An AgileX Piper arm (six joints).
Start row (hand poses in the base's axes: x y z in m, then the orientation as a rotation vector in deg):
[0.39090 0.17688 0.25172 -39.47 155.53 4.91]
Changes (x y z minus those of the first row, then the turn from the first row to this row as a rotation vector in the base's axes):
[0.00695 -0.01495 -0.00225 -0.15 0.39 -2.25]
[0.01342 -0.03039 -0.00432 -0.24 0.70 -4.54]
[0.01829 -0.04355 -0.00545 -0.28 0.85 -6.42]
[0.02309 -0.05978 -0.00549 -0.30 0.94 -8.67]
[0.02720 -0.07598 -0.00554 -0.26 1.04 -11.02]
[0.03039 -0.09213 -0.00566 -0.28 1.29 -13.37]
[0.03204 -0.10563 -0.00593 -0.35 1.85 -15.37]
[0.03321 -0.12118 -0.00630 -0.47 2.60 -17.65]
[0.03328 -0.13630 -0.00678 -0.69 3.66 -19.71]
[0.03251 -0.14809 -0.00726 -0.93 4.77 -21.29]
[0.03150 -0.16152 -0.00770 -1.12 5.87 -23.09]
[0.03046 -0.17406 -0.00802 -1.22 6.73 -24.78]
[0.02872 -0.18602 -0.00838 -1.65 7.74 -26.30]
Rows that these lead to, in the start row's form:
[0.39785 0.16193 0.24947 -36.49 156.63 4.31]
[0.40432 0.14649 0.24740 -33.40 157.60 3.74]
[0.40919 0.13333 0.24627 -30.83 158.25 3.28]
[0.41399 0.11710 0.24623 -27.73 158.88 2.74]
[0.41810 0.10090 0.24618 -24.47 159.48 2.26]
[0.42129 0.08475 0.24606 -21.21 160.17 1.74]
[0.42294 0.07125 0.24579 -18.46 161.06 1.36]
[0.42411 0.05570 0.24542 -15.30 162.13 0.89]
[0.42418 0.04058 0.24494 -12.46 163.45 0.45]
[0.42341 0.02879 0.24446 -10.27 164.73 0.12]
[0.42240 0.01536 0.24402 -7.73 165.98 -0.21]
[0.42136 0.00282 0.24370 -5.30 166.93 -0.48]
[0.41962 -0.00914 0.24334 -3.17 168.06 -1.11]

